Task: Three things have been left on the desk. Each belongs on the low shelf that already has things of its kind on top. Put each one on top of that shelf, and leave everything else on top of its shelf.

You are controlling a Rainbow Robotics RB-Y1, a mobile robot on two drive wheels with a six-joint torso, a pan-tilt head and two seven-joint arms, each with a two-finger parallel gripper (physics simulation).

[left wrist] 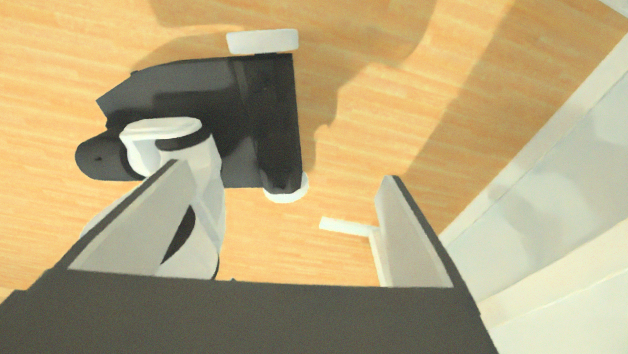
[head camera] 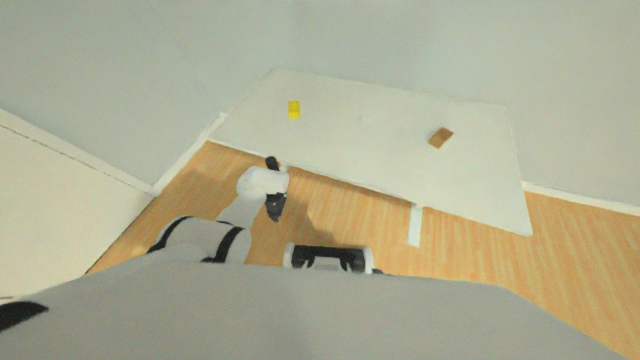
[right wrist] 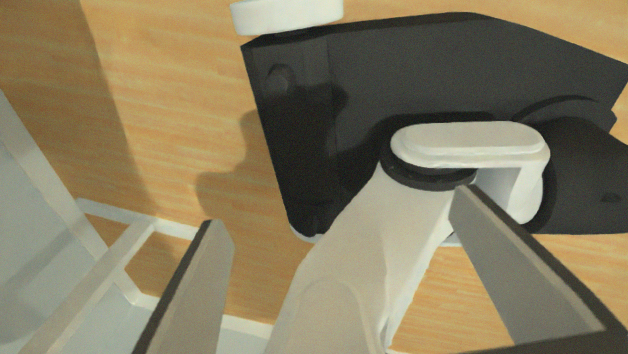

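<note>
Left gripper at (left wrist: 287, 180). Right gripper at (right wrist: 337, 218). A white desk, (head camera: 475, 174) and (left wrist: 572, 298). A white door, (head camera: 70, 207).
</note>
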